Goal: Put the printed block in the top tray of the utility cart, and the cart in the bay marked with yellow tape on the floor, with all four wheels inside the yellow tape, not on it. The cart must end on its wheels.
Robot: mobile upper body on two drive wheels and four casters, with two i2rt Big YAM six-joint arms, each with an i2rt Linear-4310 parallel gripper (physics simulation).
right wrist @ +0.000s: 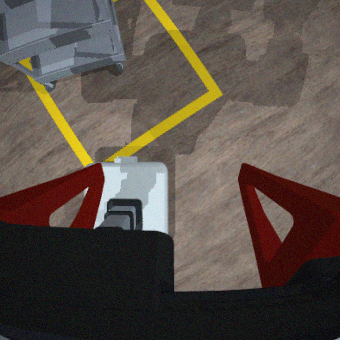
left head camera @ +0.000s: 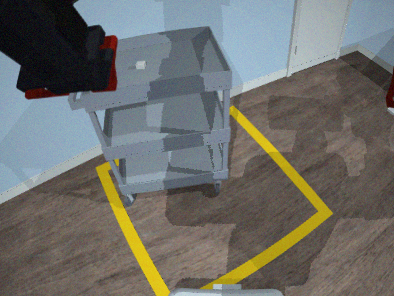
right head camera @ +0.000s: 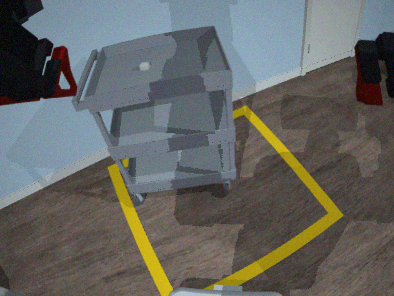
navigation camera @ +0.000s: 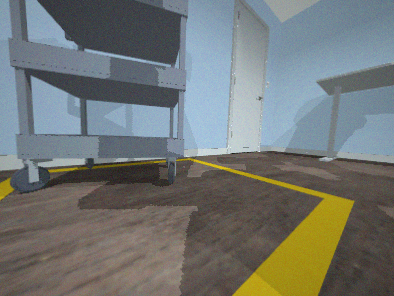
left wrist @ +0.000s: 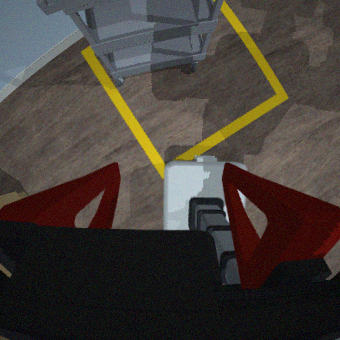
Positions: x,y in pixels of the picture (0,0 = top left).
Labels:
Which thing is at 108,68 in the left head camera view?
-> The left gripper.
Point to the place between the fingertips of the left gripper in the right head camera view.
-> At 57,93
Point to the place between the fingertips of the left gripper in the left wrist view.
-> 170,169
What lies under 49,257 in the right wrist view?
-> The right gripper.

